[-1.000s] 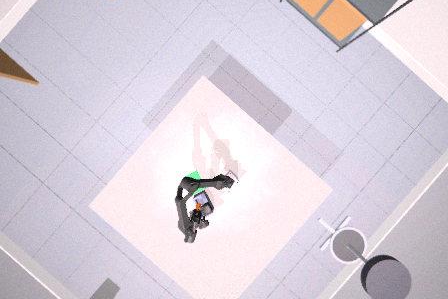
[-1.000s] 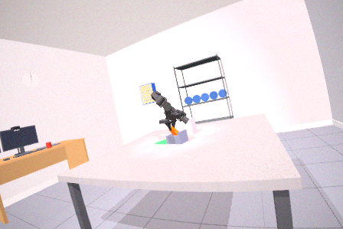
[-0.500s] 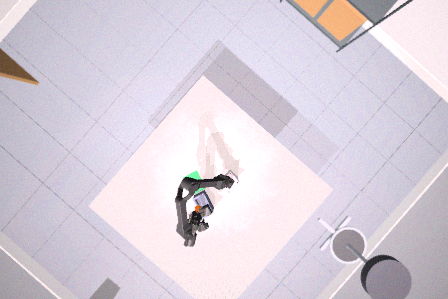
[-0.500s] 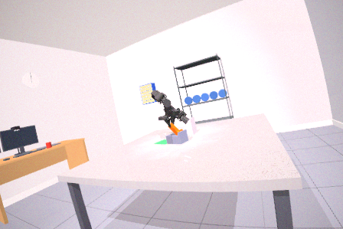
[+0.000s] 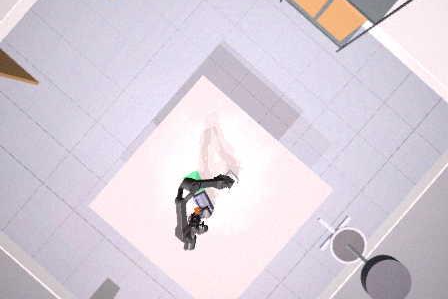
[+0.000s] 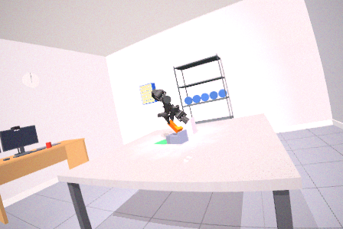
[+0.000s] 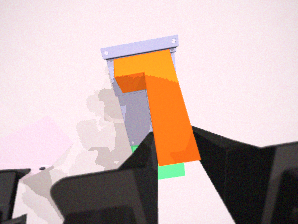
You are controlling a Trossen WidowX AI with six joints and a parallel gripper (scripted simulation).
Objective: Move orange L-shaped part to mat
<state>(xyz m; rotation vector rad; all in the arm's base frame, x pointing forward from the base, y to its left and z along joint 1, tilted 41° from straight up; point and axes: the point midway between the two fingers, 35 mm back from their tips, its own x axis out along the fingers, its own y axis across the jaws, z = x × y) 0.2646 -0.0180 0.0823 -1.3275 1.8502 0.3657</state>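
The green mat is 160 mm below my gripper tip, 120 mm to the right of it and 80 mm behind it. Round my gripper tip: orange L-shaped part (40 mm to the left, 30 mm below).
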